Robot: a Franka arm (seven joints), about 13 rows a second.
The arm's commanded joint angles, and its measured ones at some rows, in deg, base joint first. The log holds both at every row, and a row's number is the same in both.
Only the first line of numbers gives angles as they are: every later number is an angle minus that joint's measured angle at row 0.
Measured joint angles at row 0:
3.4, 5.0, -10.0, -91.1, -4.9, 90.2, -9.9
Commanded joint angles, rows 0 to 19:
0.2, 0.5, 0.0, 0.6, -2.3, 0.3, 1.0
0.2, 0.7, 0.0, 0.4, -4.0, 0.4, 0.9
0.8, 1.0, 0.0, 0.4, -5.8, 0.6, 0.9
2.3, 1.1, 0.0, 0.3, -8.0, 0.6, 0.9
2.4, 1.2, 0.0, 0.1, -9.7, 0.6, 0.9
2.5, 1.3, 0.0, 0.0, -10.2, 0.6, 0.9
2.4, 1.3, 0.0, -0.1, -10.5, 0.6, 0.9
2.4, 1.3, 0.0, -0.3, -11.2, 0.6, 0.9
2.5, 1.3, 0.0, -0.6, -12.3, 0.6, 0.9
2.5, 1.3, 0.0, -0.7, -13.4, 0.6, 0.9
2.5, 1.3, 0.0, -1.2, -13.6, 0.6, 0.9
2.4, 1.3, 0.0, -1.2, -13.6, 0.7, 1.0
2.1, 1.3, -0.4, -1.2, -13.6, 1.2, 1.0
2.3, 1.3, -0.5, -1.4, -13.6, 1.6, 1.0
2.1, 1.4, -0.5, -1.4, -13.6, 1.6, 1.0
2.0, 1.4, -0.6, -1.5, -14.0, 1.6, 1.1
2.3, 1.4, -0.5, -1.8, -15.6, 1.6, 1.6
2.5, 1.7, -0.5, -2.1, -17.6, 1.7, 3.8
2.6, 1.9, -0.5, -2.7, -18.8, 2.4, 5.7
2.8, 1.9, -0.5, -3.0, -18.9, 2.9, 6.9
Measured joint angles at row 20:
2.1, 1.8, -0.4, -1.9, -17.0, 1.5, 3.9
